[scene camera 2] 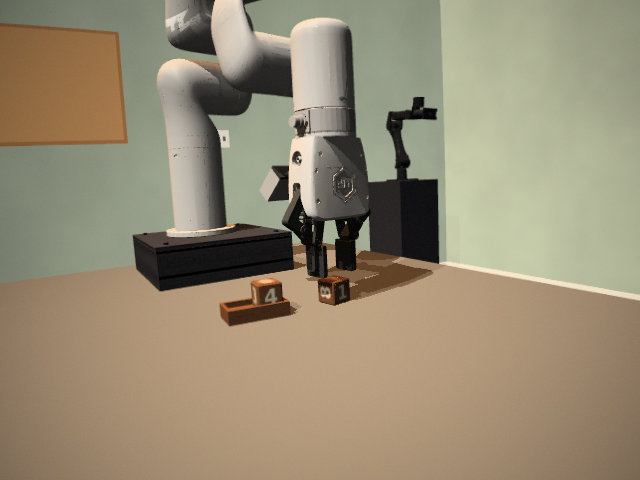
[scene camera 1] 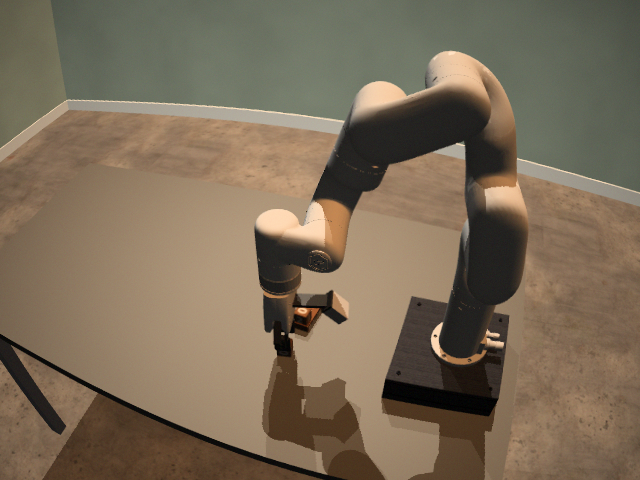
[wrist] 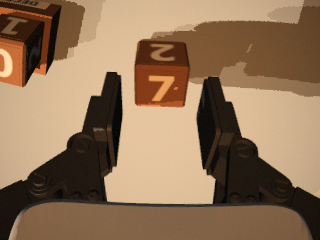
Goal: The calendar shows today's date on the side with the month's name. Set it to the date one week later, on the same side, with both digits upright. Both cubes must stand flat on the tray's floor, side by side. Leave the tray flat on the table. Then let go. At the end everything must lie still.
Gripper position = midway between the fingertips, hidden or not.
In view: the gripper [scene camera 2: 332,273], a cube [scene camera 2: 265,291] and a cube [scene camera 2: 333,290].
The gripper shows as well in scene camera 1 [scene camera 1: 285,340] and in the wrist view [wrist: 161,94].
